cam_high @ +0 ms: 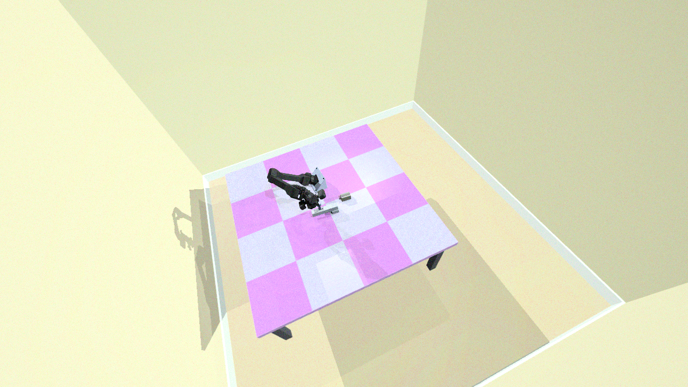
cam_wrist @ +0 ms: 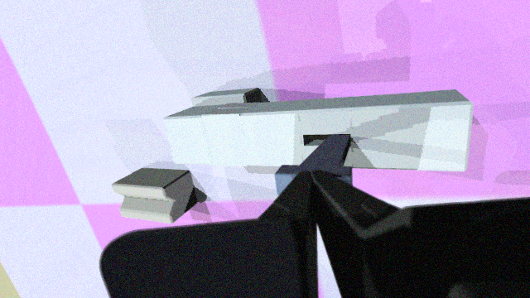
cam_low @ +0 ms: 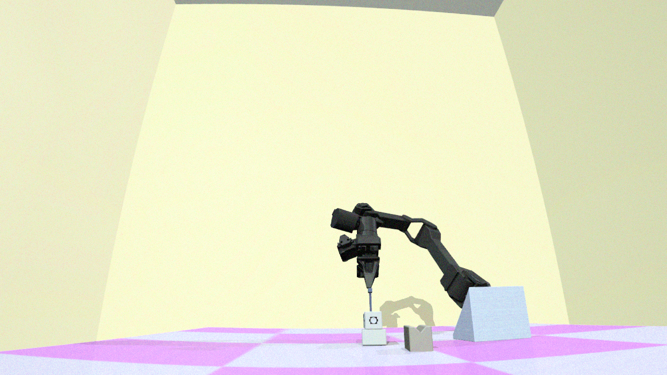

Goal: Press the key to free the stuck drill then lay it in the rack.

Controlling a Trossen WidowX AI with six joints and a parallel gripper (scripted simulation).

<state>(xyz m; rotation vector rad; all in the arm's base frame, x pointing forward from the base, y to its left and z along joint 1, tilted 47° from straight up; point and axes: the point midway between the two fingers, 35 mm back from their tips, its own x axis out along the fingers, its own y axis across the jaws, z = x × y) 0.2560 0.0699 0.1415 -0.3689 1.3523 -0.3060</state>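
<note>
Now: gripper tip 30 mm above the key. From my gripper tip the other things lie so: grey holder block: 80 mm below, 40 mm to the left; drill: 80 mm below, 60 mm to the left; rack: 210 mm to the left, 100 mm below, 70 mm behind.
</note>
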